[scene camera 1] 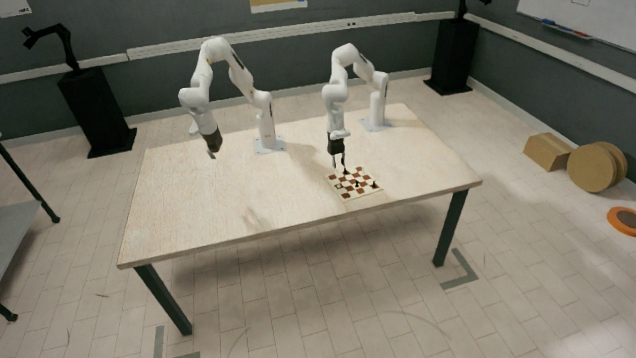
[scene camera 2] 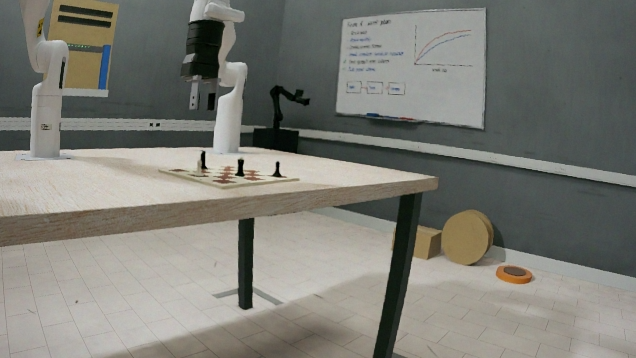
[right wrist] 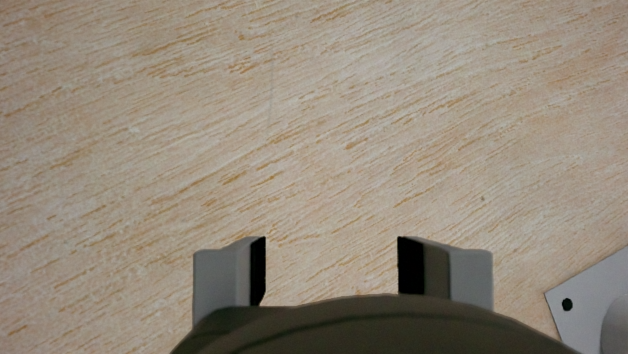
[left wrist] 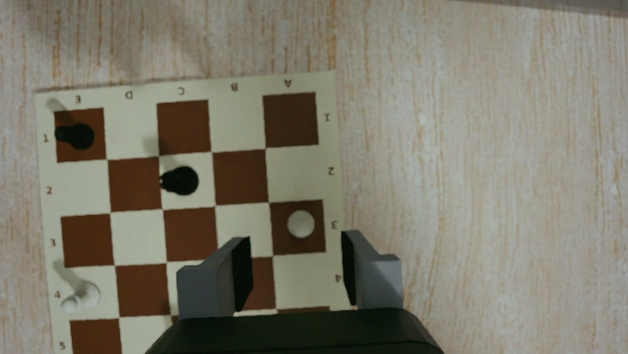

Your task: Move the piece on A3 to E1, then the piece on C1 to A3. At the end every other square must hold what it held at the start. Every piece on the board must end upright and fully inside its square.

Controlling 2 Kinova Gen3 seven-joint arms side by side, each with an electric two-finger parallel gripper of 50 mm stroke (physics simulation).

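Frame: origin at the left arm's base, x ahead, y left, z up, level; centimetres.
Seen in the pictures: left gripper, between the fingertips: (scene camera 1: 338, 165) (scene camera 2: 202, 110) (left wrist: 296, 259); right gripper, between the fingertips: (scene camera 1: 215, 153) (right wrist: 331, 265); left arm's base, origin of its link: (scene camera 1: 376, 123) (scene camera 2: 226, 152); right arm's base, origin of its link: (scene camera 1: 269, 144) (scene camera 2: 45, 156).
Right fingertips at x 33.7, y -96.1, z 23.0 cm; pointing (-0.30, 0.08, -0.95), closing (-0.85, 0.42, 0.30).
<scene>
Offsets run from my right fingertips to a thing's middle. Level surfaces: height alone.
The chessboard @(dz -22.7, dx +14.9, dy +61.2 cm) (left wrist: 47, 220) (scene camera 2: 222, 186) lies on the table. A white piece @(dz -20.8, dx +16.0, dy +53.4 cm) (left wrist: 301, 224) (scene camera 1: 338, 186) (scene camera 2: 199, 168) stands upright on A3. A black piece @(dz -20.8, dx +21.5, dy +69.4 cm) (left wrist: 82, 136) (scene camera 1: 374, 184) (scene camera 2: 277, 170) stands upright inside E1. C1 is bare. A black rook @(dz -20.7, dx +18.7, dy +61.8 cm) (left wrist: 185, 181) (scene camera 1: 357, 184) (scene camera 2: 240, 168) stands on C2, and a white piece @(dz -20.8, dx +10.1, dy +68.6 cm) (left wrist: 89, 295) on E4. My left gripper (left wrist: 296, 259) (scene camera 1: 339, 165) (scene camera 2: 202, 106) is open and empty, above the board. My right gripper (right wrist: 331, 265) (scene camera 1: 212, 155) is open and empty, far from the board. The left gripper hides part of rows 4 and 5 in its wrist view.
Another black piece @(dz -20.4, dx +6.9, dy +60.0 cm) (scene camera 1: 345, 171) (scene camera 2: 203, 159) stands at the board's far side, near C5; its exact square is hard to tell. The wooden table @(dz -23.0 cm) (scene camera 1: 225, 200) (scene camera 2: 100, 185) surrounds the board. Part of a grey arm base plate (right wrist: 565, 290) shows in the right wrist view.
</scene>
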